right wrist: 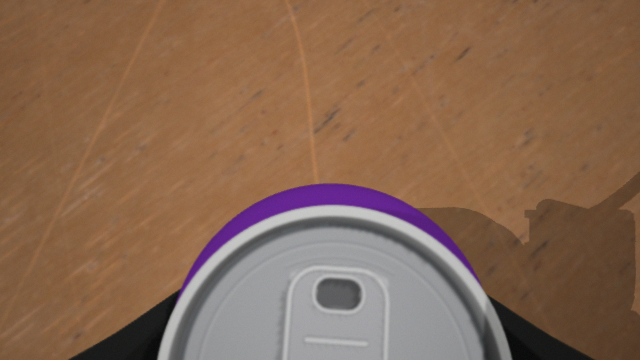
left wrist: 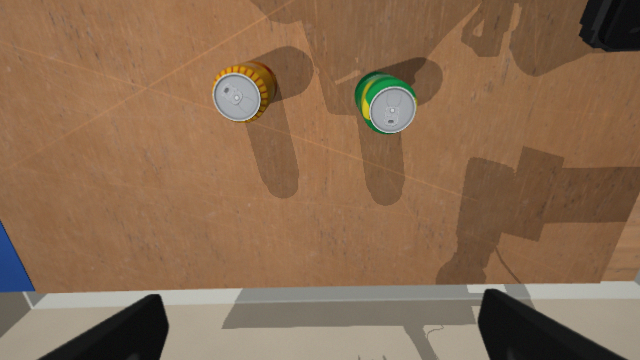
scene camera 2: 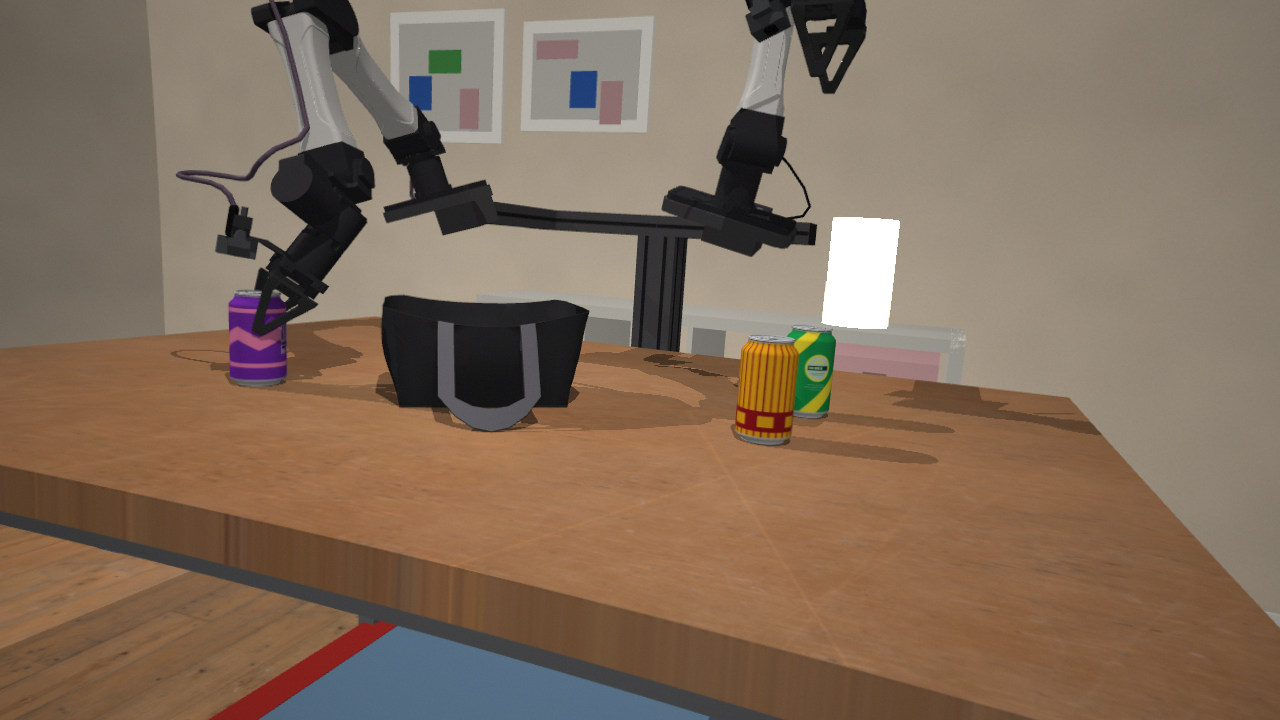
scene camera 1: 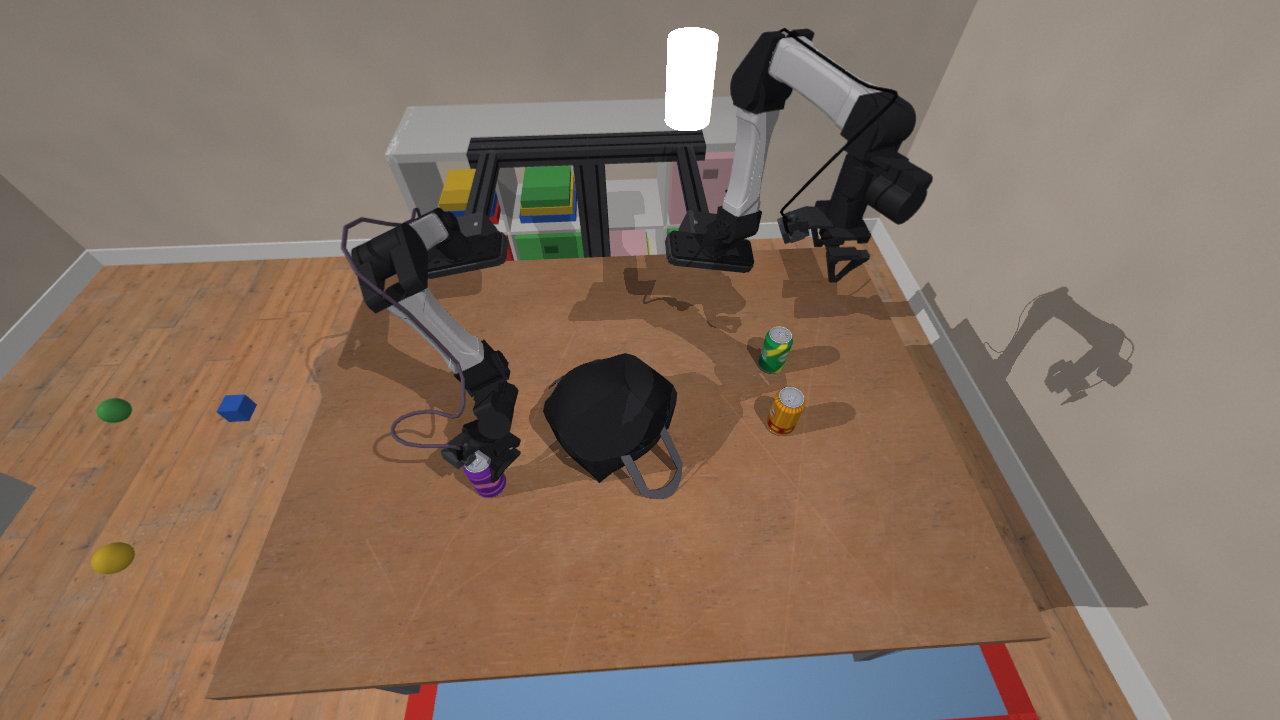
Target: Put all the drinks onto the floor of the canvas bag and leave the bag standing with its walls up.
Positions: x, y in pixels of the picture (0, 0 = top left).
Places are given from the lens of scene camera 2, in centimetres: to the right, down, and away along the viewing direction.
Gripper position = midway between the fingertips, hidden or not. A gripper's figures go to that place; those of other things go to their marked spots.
my left gripper (scene camera 2: 823, 85): 22, -33, 92
my right gripper (scene camera 2: 253, 329): -51, -4, 103
black canvas bag (scene camera 2: 458, 354): -22, -1, 92
